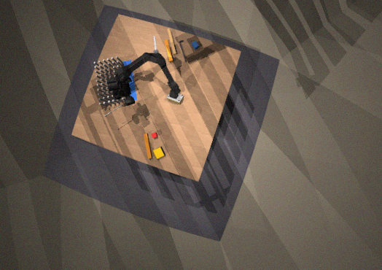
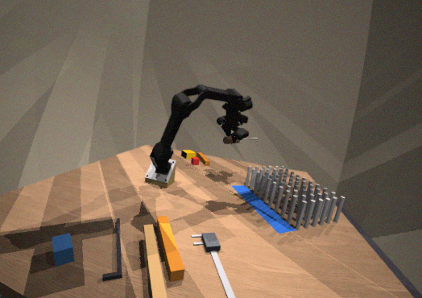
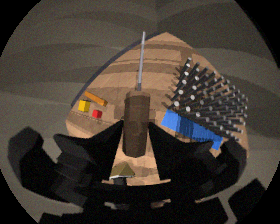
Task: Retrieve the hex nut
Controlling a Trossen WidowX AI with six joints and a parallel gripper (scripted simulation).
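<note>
Right now my gripper tip is 18 cm short of the blue taped strip, 20 cm to the left of it and 23 cm above it. Also, from my gripper tip: tan-handled hook tool 7 cm ahead, 8 cm to the left; then yellow block 33 cm behind, 32 cm to the left, 21 cm below; then red cube 24 cm behind, 19 cm to the left, 21 cm below.
</note>
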